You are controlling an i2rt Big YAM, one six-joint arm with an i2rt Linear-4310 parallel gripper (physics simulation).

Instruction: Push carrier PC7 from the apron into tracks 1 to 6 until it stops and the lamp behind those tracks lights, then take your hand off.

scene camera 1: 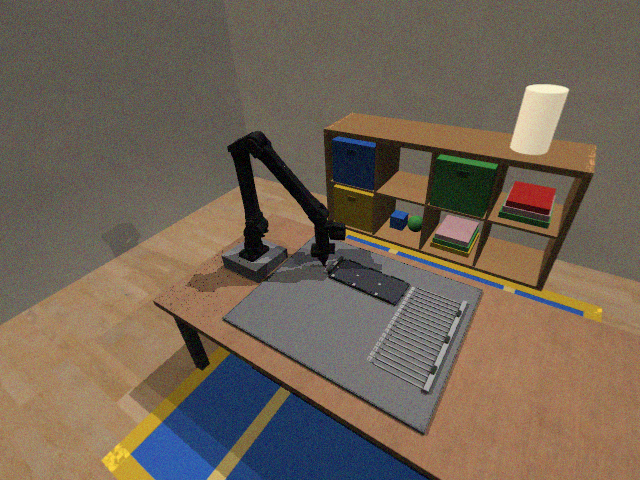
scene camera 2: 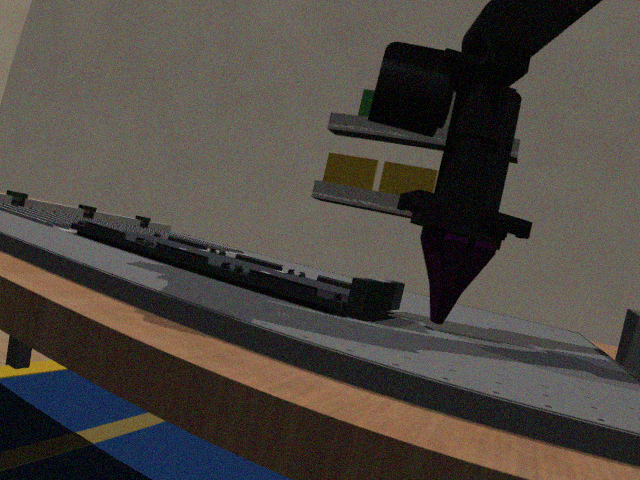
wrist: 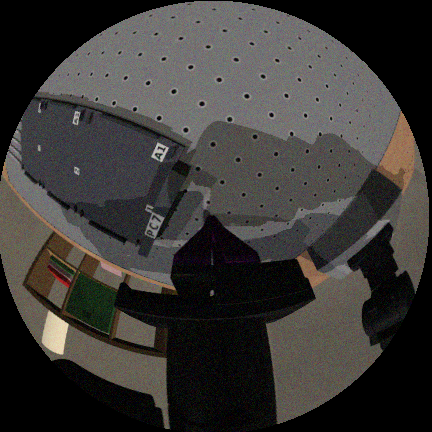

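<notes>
Carrier PC7 is a flat dark panel lying on the grey perforated board. Its labels A1 and PC7 show at its near end in the wrist view, beside a raised dark end block. The tracks are a row of thin light rails beyond the carrier's far end, with a bar and several small dark blocks behind them. No lit lamp can be made out. My gripper is shut and empty. Its tips point down just off the carrier's near end, low over the board, with a gap to the end block.
The grey board lies on a wooden table. The arm's base block stands at the board's corner on the carrier's near-end side. A shelf unit with boxes and a white cylinder stands behind the table.
</notes>
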